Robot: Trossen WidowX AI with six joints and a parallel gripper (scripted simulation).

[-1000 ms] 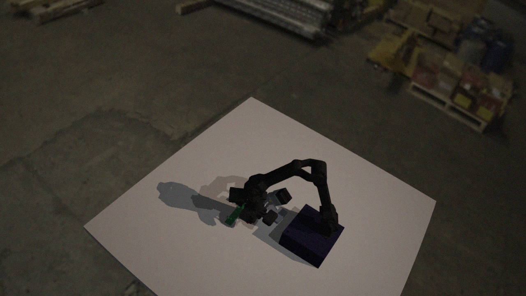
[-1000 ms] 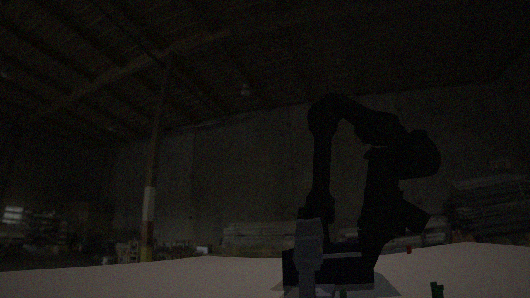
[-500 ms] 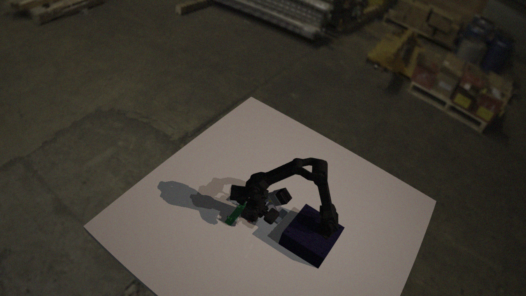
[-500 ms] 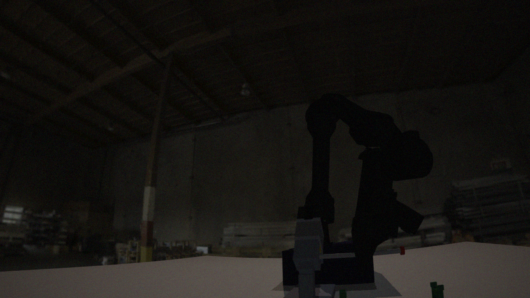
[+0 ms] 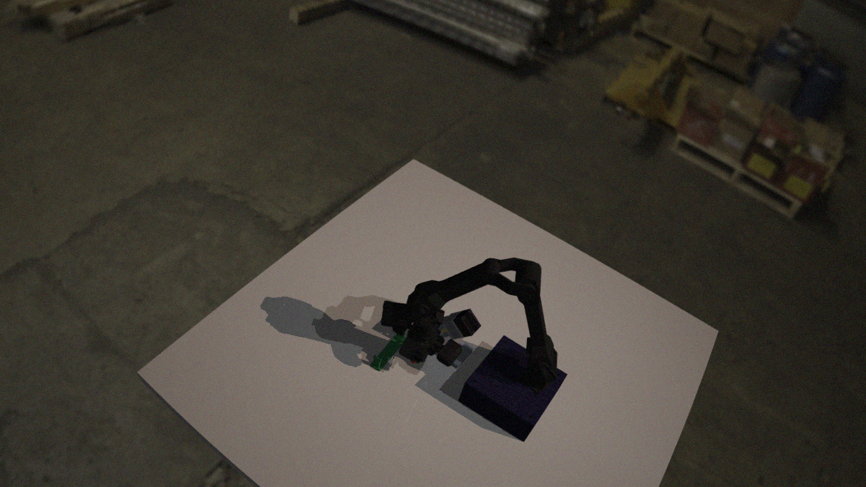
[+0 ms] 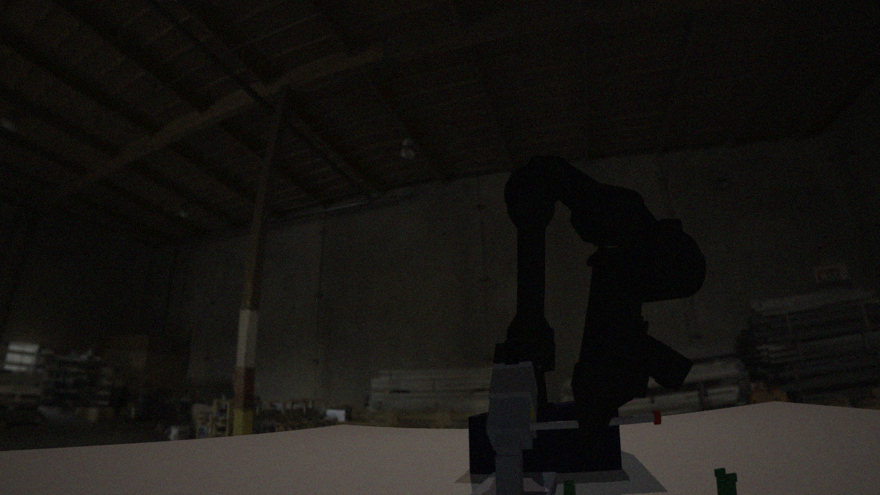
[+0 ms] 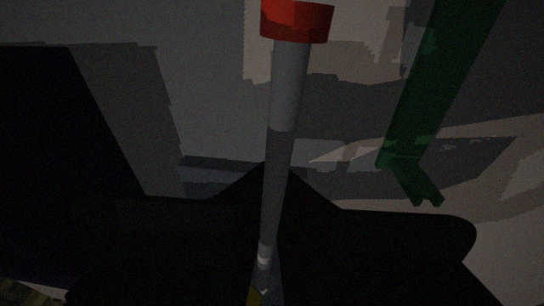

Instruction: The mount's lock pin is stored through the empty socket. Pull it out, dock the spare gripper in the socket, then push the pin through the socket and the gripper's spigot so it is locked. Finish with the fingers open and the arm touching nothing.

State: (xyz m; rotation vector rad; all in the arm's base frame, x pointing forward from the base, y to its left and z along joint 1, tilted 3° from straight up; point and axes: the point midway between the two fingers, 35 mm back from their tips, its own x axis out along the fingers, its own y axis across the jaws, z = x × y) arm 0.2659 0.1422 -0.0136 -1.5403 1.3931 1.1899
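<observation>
Now: gripper tip 80 mm to the left of the grey mount. Round my gripper tip: spare gripper: 20 mm behind, 80 mm to the right, 70 mm above; then green stand: 90 mm ahead, 60 mm to the left, 20 mm below.
</observation>
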